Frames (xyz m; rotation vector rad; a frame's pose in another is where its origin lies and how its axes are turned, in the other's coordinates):
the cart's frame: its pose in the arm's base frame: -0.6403 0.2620 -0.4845 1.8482 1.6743 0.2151
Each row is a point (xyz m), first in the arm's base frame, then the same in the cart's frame.
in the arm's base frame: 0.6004 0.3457 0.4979
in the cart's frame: 0.0229 1.5757 -0.1674
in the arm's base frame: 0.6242 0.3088 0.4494
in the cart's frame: 0.0062 1.5692 -0.1044
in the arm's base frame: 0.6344 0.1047 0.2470
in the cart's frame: -0.1266 1.4670 0.1293
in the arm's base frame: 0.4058 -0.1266 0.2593
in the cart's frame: -0.3891 1.2809 0.0801
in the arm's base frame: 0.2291 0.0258 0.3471
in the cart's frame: -0.3023 1.1809 -0.1312
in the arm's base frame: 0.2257 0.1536 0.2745
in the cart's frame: -0.1620 1.1391 -0.1186
